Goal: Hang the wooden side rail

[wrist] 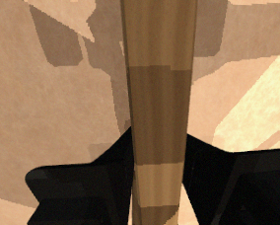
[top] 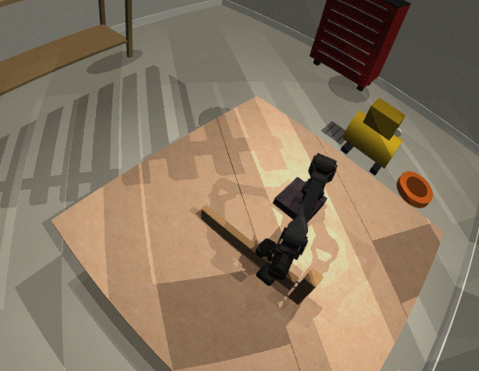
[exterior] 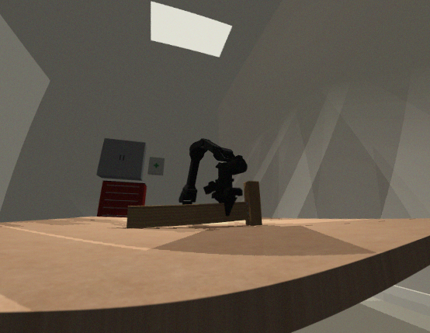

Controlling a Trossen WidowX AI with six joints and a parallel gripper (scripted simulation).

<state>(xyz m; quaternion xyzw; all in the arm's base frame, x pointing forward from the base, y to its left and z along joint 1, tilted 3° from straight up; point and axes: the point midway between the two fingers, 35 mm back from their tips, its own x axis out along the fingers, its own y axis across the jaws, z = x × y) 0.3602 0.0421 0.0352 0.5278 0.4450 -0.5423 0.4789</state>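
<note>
Now: gripper tip 120 mm to the right of the headboard post, 40 mm below it and 20 mm short of it.
</note>
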